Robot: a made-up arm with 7 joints.
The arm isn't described. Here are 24 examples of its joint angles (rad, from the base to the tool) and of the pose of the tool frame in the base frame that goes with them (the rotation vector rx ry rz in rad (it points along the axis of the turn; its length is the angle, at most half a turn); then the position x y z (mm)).
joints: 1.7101 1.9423 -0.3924 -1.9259 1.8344 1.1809 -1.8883
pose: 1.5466 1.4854 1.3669 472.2 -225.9 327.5
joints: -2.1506 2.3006 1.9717 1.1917 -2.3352 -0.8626 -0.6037
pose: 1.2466 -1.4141 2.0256 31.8 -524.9 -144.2
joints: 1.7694 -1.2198 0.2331 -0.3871 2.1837 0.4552 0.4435
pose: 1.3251 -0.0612 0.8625 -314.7 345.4 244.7
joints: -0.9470 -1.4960 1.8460 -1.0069 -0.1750 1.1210 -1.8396
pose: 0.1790 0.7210 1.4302 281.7 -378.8 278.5
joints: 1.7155 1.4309 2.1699 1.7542 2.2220 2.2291 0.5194
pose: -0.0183 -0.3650 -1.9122 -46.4 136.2 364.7
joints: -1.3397 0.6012 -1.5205 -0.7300 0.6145 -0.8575 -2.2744
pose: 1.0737 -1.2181 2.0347 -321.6 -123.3 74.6
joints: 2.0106 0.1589 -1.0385 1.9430 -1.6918 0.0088 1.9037
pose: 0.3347 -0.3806 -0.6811 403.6 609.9 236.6
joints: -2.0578 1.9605 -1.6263 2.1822 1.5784 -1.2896 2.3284
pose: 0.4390 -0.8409 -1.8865 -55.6 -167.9 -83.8
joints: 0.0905 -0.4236 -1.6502 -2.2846 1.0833 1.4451 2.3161
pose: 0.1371 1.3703 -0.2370 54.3 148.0 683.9
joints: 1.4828 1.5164 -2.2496 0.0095 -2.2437 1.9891 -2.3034
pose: 1.6052 -0.5531 -2.4386 227.0 -219.5 64.7
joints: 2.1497 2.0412 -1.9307 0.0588 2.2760 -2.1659 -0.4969
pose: -0.6901 -1.1238 0.1710 21.6 571.7 -335.2
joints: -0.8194 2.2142 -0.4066 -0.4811 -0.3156 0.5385 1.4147
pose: 1.1615 -2.0219 1.0405 -460.6 54.3 -153.6
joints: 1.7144 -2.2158 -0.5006 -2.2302 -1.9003 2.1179 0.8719
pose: -1.8663 1.2698 -1.3034 309.8 404.7 -349.1
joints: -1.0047 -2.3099 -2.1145 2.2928 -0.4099 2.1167 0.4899
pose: -1.6039 0.5180 1.8785 -22.3 -691.0 527.9
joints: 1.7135 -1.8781 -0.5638 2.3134 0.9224 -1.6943 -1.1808
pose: -0.5555 -0.5675 -0.6613 481.7 659.1 125.1
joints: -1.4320 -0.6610 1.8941 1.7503 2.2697 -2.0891 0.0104
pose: 2.0327 0.8529 -1.0806 590.3 -611.9 234.6
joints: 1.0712 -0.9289 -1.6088 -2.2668 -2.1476 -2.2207 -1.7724
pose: 1.4325 -1.4687 0.7344 82.4 23.9 586.4
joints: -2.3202 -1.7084 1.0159 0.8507 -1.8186 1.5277 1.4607
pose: 0.5963 1.4489 -1.9641 255.3 -368.7 -203.3
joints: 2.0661 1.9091 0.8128 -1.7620 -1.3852 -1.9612 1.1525
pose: 1.7522 -0.6139 -0.4004 6.2 -118.7 793.6
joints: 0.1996 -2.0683 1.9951 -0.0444 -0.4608 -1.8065 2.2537
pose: 0.0458 -0.7373 -0.5306 493.7 591.0 39.8
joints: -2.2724 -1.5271 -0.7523 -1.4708 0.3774 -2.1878 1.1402
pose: 0.9679 -1.3144 -1.1136 -538.9 -12.1 595.5
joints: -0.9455 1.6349 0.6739 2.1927 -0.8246 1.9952 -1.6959
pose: -1.0182 0.2981 1.5869 -218.1 -347.7 477.3
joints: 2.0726 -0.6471 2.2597 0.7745 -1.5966 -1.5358 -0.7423
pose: 0.5086 0.1154 -0.6419 -202.0 274.5 578.2
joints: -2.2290 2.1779 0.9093 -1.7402 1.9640 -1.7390 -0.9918
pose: 2.1441 1.1821 -0.3738 342.1 -107.7 327.7
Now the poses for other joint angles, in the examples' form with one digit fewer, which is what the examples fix.
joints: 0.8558 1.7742 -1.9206 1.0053 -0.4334 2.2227 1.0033
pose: 0.241 0.136 -2.909 431 -296 -50
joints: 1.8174 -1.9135 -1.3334 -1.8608 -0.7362 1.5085 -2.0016
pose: -2.340 1.882 -0.180 -110 715 327
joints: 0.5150 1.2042 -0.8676 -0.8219 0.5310 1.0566 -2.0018
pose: 0.383 0.385 -0.722 182 -3 350
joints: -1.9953 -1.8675 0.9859 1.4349 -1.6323 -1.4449 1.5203
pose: -2.018 -1.445 0.088 296 -392 -268
